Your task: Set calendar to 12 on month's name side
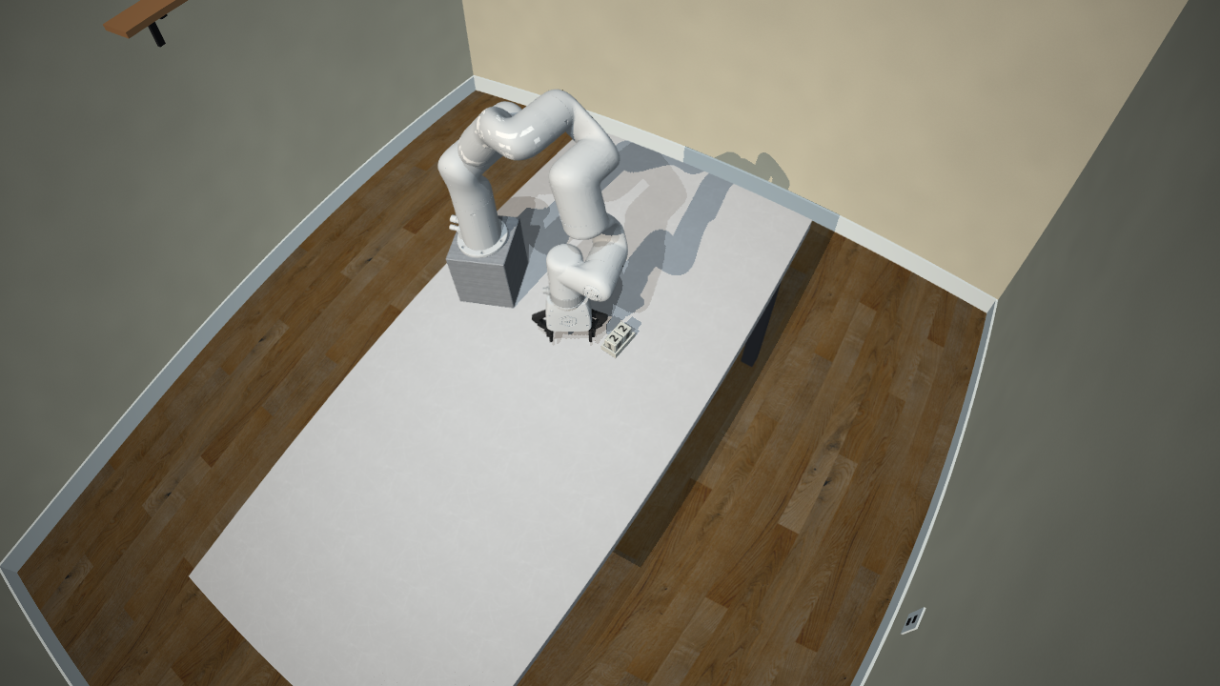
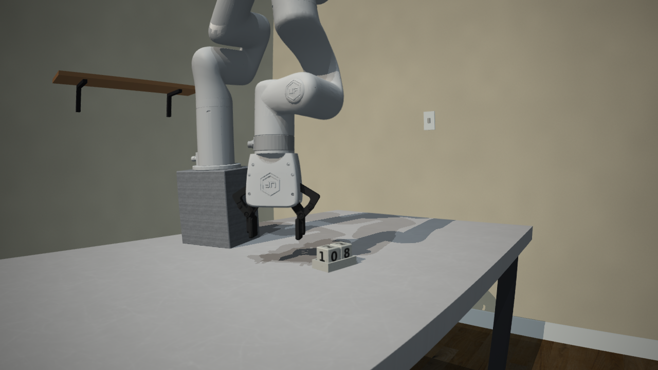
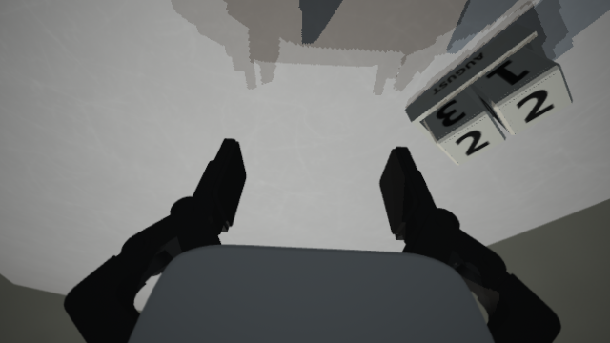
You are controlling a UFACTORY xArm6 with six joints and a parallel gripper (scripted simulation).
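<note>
My hand is 9 cm short of the calendar tray, 6 cm to the right of it and 6 cm above it.
</note>
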